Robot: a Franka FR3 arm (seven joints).
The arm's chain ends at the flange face. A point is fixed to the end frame.
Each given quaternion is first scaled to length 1.
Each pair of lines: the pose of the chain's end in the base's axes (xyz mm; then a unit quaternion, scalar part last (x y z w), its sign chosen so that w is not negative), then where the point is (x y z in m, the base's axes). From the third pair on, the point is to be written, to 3 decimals.
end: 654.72, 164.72, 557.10, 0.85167, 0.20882, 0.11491, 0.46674
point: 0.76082 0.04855 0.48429
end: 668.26, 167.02, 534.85, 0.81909, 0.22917, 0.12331, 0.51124
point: 0.78114 0.04885 0.47699
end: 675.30, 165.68, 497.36, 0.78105, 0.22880, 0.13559, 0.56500
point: 0.793 0.044 0.460
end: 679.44, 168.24, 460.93, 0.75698, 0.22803, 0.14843, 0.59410
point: 0.800 0.046 0.437
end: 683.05, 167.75, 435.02, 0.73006, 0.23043, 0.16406, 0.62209
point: 0.808 0.048 0.424
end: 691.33, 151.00, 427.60, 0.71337, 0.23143, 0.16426, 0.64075
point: 0.816 0.031 0.424
